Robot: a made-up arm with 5 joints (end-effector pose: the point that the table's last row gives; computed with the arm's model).
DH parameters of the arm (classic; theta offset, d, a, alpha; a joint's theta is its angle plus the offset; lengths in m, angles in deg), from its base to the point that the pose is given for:
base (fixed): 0 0.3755 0.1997 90
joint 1: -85.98 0 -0.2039 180
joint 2: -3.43 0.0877 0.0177 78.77
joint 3: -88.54 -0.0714 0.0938 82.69
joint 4: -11.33 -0.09 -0.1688 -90
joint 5: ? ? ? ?
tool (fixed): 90 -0.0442 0 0
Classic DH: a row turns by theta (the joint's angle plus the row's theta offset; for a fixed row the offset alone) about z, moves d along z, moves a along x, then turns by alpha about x.
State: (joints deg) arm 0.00 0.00 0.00 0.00 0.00
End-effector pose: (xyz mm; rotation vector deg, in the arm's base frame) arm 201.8 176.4 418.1 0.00 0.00 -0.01
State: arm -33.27 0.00 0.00 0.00 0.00
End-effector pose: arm 224.8 176.4 409.9 0.00 33.27 -0.01
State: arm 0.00 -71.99 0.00 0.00 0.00
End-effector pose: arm 343.4 176.4 544.8 0.00 -71.99 -0.01
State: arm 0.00 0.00 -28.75 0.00 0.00
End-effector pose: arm 220.4 97.9 395.7 -27.96 -5.60 -3.66
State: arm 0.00 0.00 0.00 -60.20 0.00
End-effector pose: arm 337.9 22.0 418.1 0.00 0.00 -60.21
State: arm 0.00 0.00 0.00 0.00 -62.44
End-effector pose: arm 201.8 123.4 418.9 -62.44 0.01 0.00
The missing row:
joint 5: 0 0.0651 -0.0258 90
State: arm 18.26 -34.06 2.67 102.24 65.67
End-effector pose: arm 42.0 1.5 275.6 3.29 18.42 98.06
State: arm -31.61 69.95 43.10 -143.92 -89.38
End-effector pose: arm 36.4 -15.5 649.2 56.78 -104.50 10.02
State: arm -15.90 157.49 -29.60 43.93 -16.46
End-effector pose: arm 327.0 81.6 781.3 54.49 150.38 68.92
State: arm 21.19 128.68 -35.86 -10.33 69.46
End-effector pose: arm -42.1 114.0 532.1 17.15 87.22 -34.98
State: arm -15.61 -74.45 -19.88 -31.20 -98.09
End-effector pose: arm 375.4 12.5 581.0 -80.60 -14.15 -84.27
